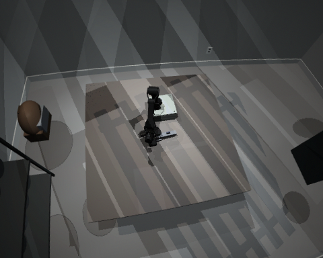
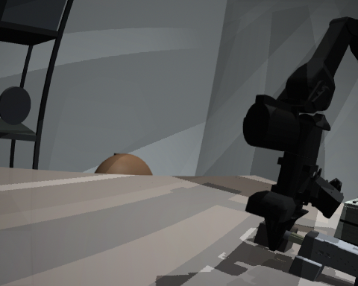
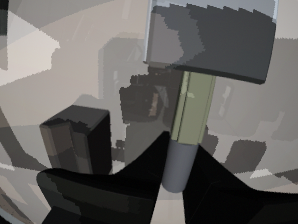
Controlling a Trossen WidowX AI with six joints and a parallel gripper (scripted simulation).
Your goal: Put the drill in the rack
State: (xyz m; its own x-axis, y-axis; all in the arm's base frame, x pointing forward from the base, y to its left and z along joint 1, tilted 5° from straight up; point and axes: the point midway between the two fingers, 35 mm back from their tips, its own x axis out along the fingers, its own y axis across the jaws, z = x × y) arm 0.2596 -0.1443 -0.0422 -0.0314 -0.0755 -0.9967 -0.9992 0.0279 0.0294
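Now: the drill 50 mm to the left of my gripper tip and 30 mm above it. Round my gripper tip: long dark fixture (140 mm to the left, 20 mm above); dark block (80 mm behind, 30 mm to the right); blue key (160 mm to the left, 30 mm above).
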